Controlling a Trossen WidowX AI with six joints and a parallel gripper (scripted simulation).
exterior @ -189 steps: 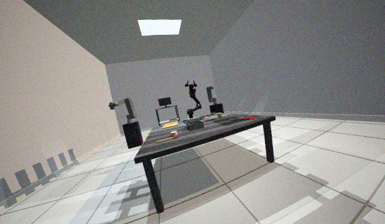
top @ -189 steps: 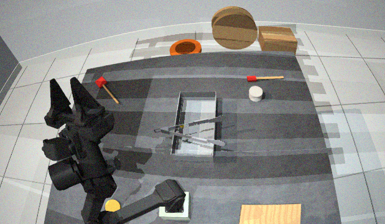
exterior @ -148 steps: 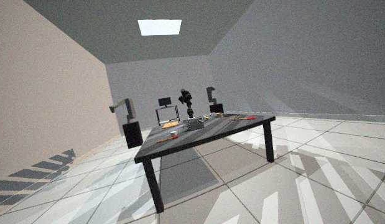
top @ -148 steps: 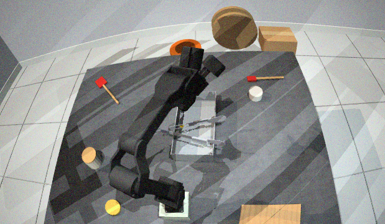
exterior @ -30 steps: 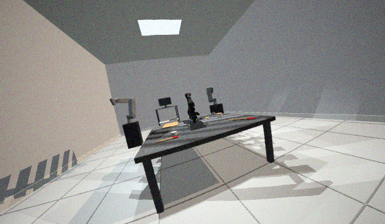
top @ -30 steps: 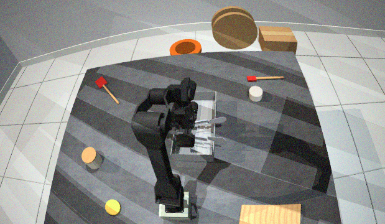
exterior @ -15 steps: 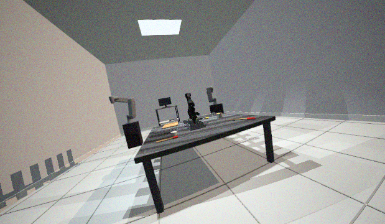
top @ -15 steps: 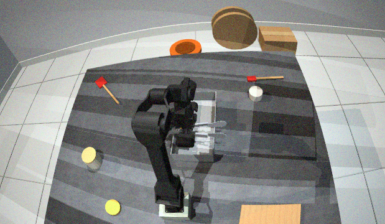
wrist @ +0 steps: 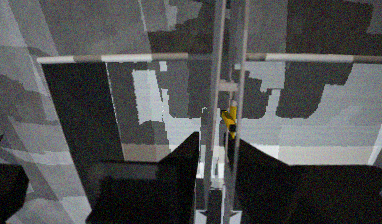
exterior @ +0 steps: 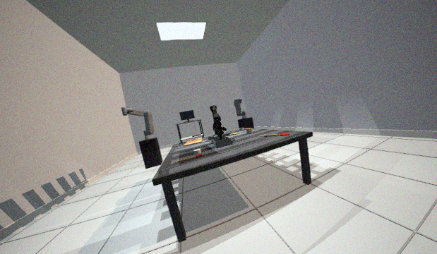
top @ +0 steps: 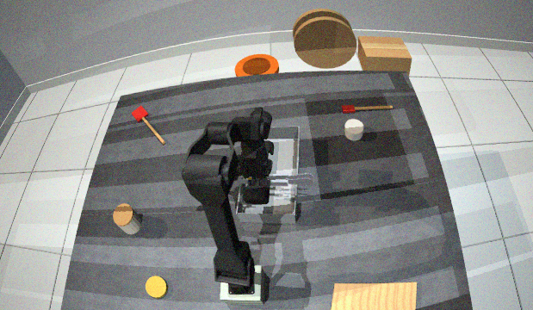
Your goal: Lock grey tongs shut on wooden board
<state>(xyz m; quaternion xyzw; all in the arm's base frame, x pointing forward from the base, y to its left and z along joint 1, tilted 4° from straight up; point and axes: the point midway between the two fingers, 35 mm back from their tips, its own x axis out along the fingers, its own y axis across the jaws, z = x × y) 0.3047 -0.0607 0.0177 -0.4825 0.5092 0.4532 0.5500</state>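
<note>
My gripper tip is 1 cm short of the yellow slider, 3 cm to the right of it and 4 cm below it. The rest, counted from my gripper tip: yellow disc 31 cm behind, 33 cm to the left, 2 cm below; roasting tin 5 cm ahead, 2 cm to the right; white cylinder 19 cm ahead, 30 cm to the right, 1 cm below.
</note>
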